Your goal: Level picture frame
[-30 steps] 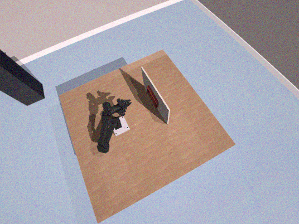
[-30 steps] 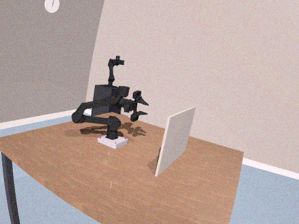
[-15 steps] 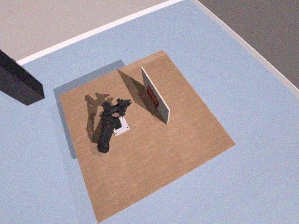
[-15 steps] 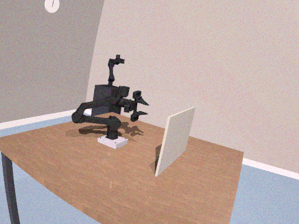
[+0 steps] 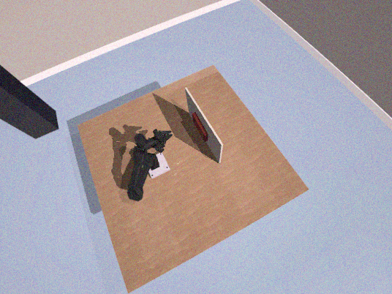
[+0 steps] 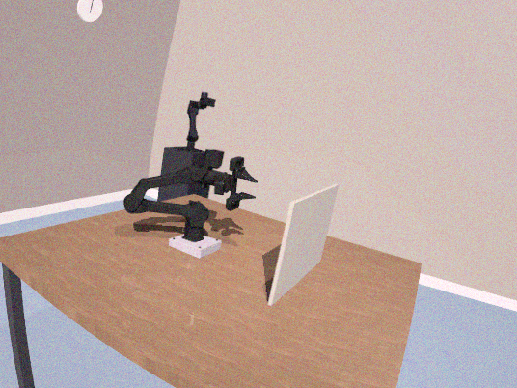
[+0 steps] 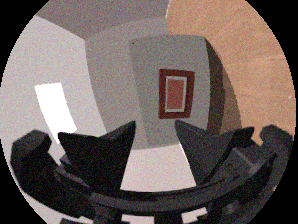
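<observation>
Right now the picture frame is 200 mm ahead of my gripper tip, 10 mm to the left of it and 90 mm below it. Also, from my gripper tip: white wall panel (210 mm ahead, 10 mm to the left, 110 mm below).
</observation>
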